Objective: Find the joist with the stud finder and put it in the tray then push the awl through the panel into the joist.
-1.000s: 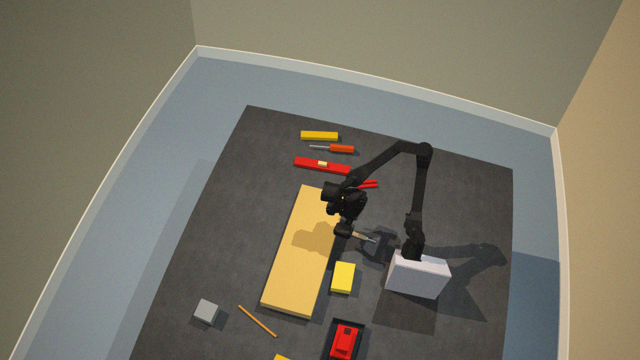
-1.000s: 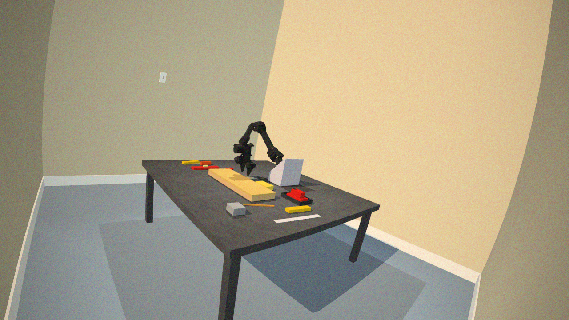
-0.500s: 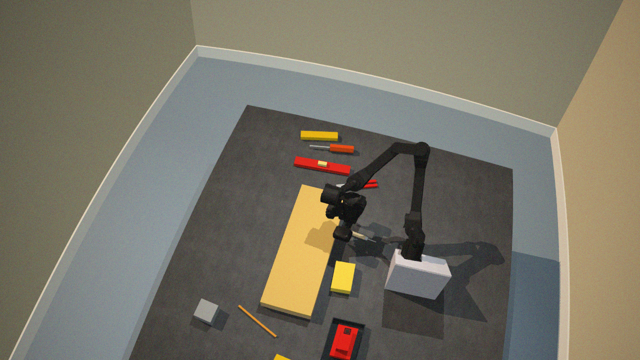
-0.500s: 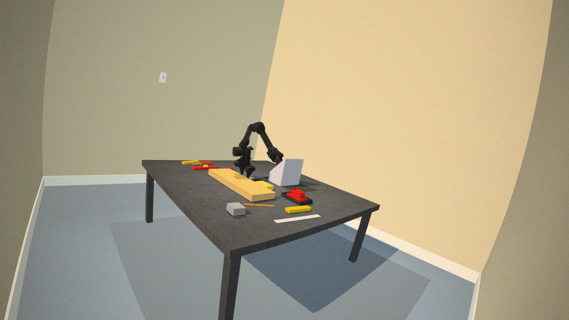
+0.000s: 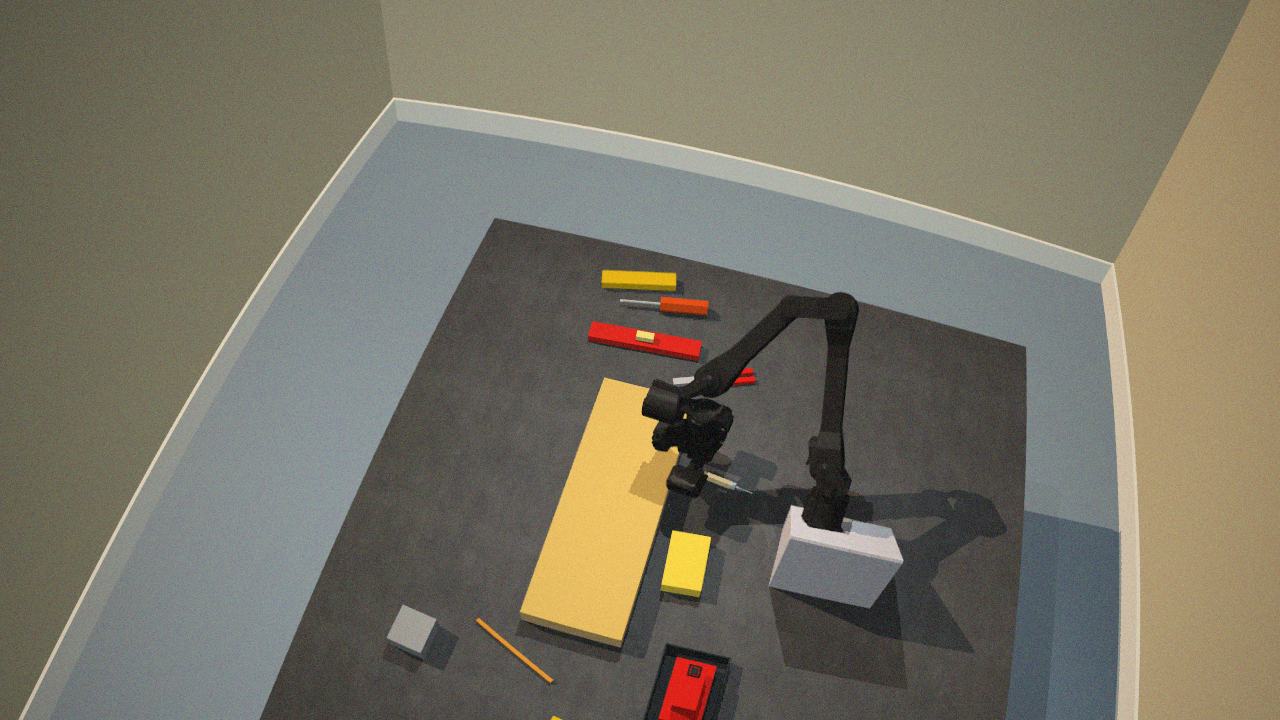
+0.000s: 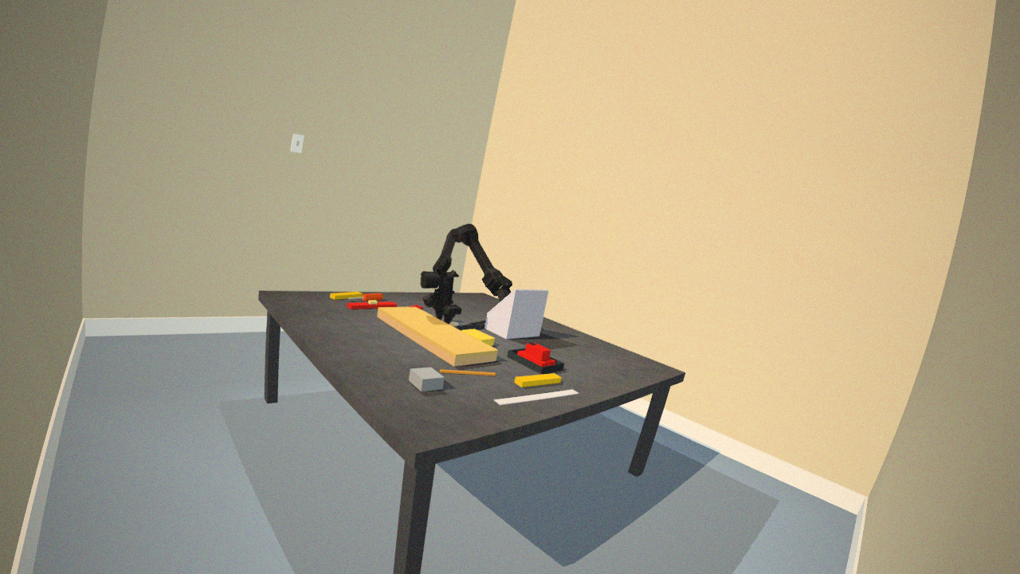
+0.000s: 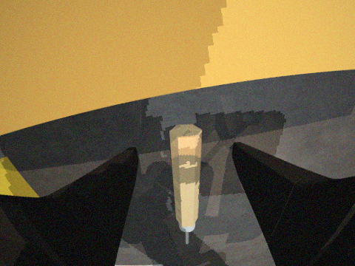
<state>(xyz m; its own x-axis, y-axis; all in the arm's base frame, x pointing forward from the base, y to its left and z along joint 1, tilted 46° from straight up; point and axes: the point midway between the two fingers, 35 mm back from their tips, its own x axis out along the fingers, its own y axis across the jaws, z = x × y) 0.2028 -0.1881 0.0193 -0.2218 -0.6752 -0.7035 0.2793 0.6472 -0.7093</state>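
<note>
The awl lies 5 cm behind my gripper tip and 2 cm to the left of it. The rest, counted from my gripper tip: square indicator: 42 cm to the left, 6 cm above, 3 cm behind; then yellow block: 20 cm to the left, 1 cm ahead, 1 cm above; then red level: 30 cm to the right, 14 cm ahead, 1 cm above.
</note>
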